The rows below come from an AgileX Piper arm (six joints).
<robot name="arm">
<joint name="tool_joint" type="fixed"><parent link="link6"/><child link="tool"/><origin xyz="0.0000 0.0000 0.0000" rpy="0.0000 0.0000 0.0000"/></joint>
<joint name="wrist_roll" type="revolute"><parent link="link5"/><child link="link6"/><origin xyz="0.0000 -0.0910 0.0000" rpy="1.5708 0.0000 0.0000"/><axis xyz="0 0 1"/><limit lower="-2.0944" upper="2.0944"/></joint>
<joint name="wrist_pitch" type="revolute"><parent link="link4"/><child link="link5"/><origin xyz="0.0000 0.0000 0.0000" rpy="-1.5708 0.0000 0.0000"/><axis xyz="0 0 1"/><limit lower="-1.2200" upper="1.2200"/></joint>
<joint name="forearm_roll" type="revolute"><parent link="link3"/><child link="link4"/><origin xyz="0.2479 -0.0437 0.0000" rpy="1.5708 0.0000 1.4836"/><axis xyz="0 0 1"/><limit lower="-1.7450" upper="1.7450"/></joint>
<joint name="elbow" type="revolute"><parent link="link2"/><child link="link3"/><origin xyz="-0.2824 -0.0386 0.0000" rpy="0.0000 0.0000 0.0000"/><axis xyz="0 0 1"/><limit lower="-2.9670" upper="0.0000"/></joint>
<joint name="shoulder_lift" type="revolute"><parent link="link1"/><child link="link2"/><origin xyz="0.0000 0.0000 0.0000" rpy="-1.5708 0.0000 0.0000"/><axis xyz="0 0 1"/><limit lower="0.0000" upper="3.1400"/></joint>
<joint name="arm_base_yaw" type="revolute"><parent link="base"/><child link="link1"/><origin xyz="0.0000 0.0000 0.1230" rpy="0.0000 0.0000 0.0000"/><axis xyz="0 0 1"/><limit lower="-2.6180" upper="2.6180"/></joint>
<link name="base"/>
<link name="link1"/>
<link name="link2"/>
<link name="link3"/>
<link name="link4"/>
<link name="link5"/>
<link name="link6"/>
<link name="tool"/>
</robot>
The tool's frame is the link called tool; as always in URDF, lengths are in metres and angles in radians.
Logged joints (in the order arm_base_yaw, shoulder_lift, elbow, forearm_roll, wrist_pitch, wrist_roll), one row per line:
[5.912 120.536 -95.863 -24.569 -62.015 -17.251]
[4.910 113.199 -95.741 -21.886 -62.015 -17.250]
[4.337 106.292 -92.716 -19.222 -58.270 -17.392]
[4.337 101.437 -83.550 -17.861 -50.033 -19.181]
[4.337 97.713 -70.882 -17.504 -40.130 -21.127]
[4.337 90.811 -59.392 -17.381 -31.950 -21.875]
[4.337 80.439 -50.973 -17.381 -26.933 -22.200]
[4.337 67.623 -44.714 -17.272 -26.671 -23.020]
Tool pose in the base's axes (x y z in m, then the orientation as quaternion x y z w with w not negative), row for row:
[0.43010 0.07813 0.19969 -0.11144 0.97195 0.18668 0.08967]
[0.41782 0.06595 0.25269 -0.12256 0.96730 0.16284 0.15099]
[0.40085 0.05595 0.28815 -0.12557 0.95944 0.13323 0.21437]
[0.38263 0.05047 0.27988 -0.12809 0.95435 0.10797 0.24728]
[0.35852 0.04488 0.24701 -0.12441 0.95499 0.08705 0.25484]
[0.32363 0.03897 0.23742 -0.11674 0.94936 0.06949 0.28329]
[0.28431 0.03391 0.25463 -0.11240 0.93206 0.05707 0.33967]
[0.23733 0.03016 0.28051 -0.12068 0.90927 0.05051 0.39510]
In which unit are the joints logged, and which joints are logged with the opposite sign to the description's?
The joints are logged in degrees. Opposite sign: forearm_roll, wrist_pitch.
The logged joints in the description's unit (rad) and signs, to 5 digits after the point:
[0.10318 2.10375 -1.67312 0.42881 1.08237 -0.30109]
[0.08570 1.97570 -1.67100 0.38198 1.08237 -0.30107]
[0.07569 1.85515 -1.61820 0.33549 1.01700 -0.30355]
[0.07569 1.77041 -1.45822 0.31173 0.87324 -0.33477]
[0.07569 1.70541 -1.23712 0.30550 0.70040 -0.36874]
[0.07569 1.58495 -1.03659 0.30336 0.55763 -0.38179]
[0.07569 1.40393 -0.88965 0.30336 0.47007 -0.38746]
[0.07569 1.18024 -0.78041 0.30145 0.46550 -0.40177]

